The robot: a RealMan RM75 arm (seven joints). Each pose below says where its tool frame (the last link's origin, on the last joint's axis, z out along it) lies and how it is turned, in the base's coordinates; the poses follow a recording.
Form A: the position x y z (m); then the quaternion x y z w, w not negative.
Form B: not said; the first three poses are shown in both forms.
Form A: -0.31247 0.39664 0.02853 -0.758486 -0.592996 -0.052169 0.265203
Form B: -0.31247 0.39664 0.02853 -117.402 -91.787 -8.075
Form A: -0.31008 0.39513 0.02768 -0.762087 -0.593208 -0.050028 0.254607
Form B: -0.31008 0.39513 0.02768 -118.602 -92.320 -7.786
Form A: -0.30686 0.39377 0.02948 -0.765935 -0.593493 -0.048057 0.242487
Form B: -0.30686 0.39377 0.02948 -119.951 -92.945 -7.526
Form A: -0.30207 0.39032 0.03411 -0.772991 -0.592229 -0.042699 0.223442
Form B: -0.30207 0.39032 0.03411 -122.269 -93.677 -6.754
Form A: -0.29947 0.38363 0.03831 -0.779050 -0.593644 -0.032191 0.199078
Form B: -0.29947 0.38363 0.03831 -124.836 -95.126 -5.158
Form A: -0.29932 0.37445 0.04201 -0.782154 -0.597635 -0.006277 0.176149
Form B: -0.29932 0.37445 0.04201 -126.901 -96.964 -1.018
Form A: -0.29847 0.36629 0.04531 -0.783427 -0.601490 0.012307 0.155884
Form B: -0.29847 0.36629 0.04531 -128.537 -98.686 2.019
